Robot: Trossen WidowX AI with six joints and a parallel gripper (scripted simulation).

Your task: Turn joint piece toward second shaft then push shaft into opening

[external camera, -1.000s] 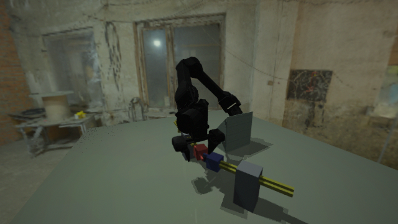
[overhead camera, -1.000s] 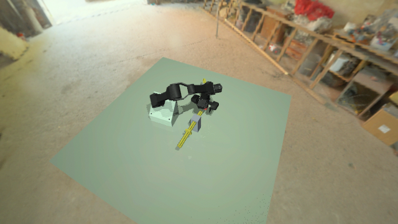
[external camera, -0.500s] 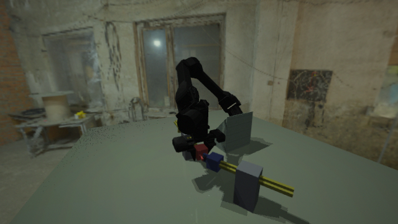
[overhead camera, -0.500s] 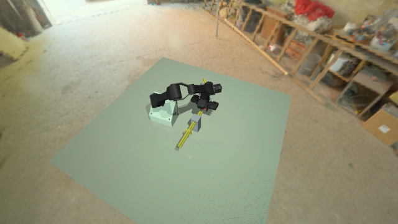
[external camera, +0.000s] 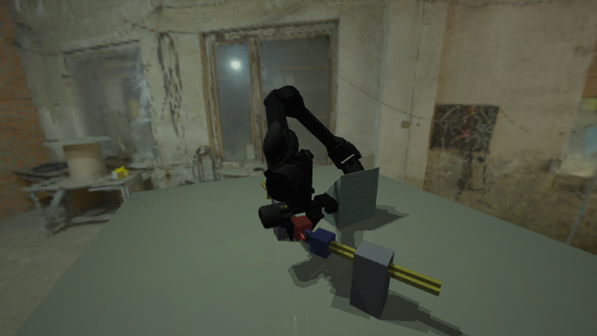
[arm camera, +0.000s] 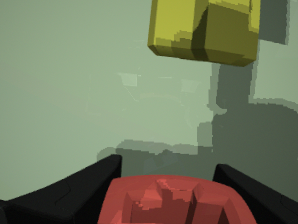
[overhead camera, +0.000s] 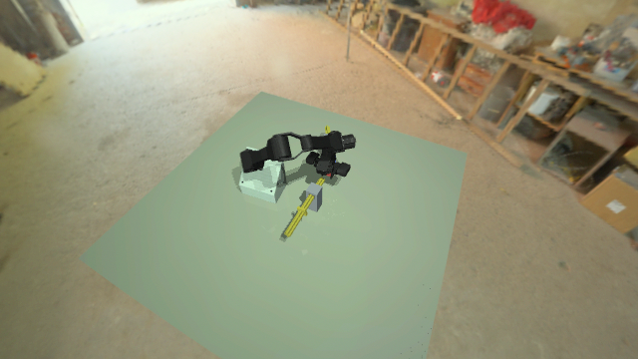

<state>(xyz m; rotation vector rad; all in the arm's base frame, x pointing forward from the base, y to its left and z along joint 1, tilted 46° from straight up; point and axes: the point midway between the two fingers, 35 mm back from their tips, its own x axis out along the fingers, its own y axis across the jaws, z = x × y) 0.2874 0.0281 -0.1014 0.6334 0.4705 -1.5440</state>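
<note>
The red joint piece lies 20 mm to the left of my gripper tip and 40 mm above it.
</note>
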